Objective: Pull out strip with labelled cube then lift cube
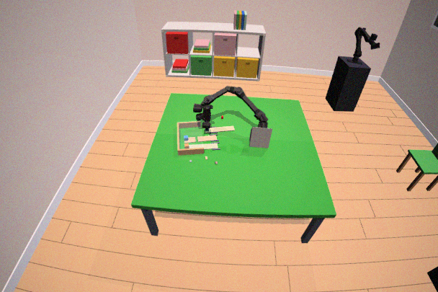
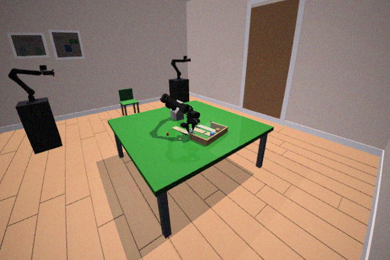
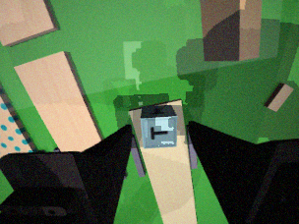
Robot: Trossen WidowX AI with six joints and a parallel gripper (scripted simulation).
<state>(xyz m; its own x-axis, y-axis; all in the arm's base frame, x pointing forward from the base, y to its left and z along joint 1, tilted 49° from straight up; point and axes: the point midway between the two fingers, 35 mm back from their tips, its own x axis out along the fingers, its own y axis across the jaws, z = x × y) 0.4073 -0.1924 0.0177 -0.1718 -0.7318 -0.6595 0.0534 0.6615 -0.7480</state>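
Right now my gripper tip is 10 mm above the labelled cube. Round my gripper tip: red piece (160 mm to the right, 140 mm behind, 20 mm below).
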